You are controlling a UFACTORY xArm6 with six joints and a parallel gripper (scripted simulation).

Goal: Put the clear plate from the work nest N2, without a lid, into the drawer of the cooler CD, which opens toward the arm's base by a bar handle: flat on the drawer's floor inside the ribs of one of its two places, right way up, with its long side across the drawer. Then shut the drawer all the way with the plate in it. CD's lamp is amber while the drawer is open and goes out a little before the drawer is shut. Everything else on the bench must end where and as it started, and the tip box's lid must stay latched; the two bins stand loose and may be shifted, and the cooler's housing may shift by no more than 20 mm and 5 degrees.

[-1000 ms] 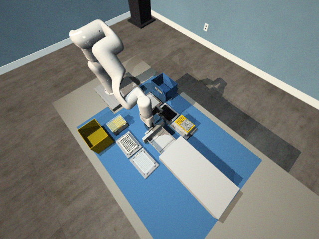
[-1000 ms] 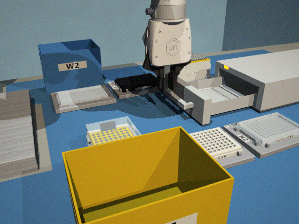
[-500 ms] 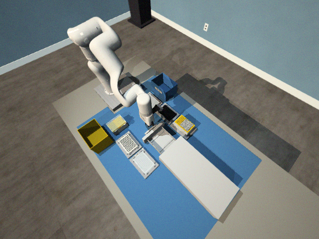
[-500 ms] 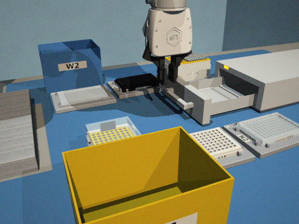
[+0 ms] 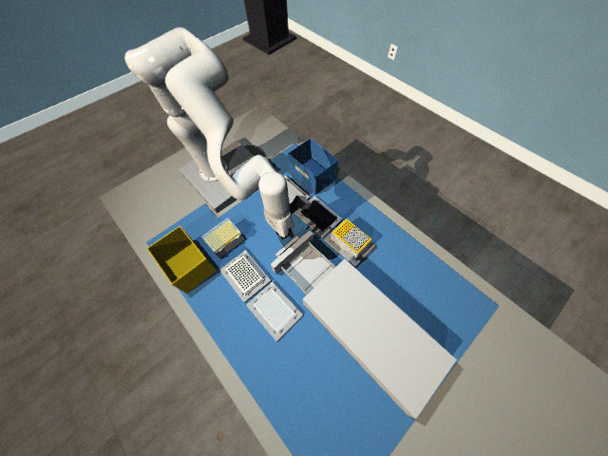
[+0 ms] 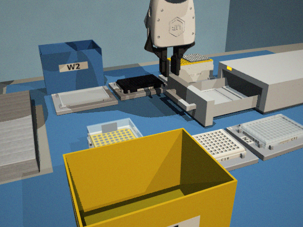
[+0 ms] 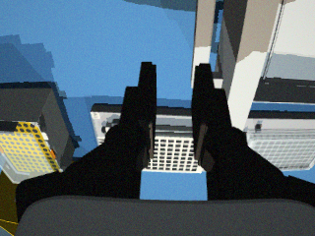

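The clear plate is 15 cm ahead of my hand, 20 cm to the right of it and 11 cm below it. From my hand the other things lie so: black plate 1 cm ahead, 19 cm to the left, 11 cm below; then drawer 18 cm ahead, 1 cm to the right, 10 cm below; then white well plate 2 cm behind, 19 cm to the right, 11 cm below.
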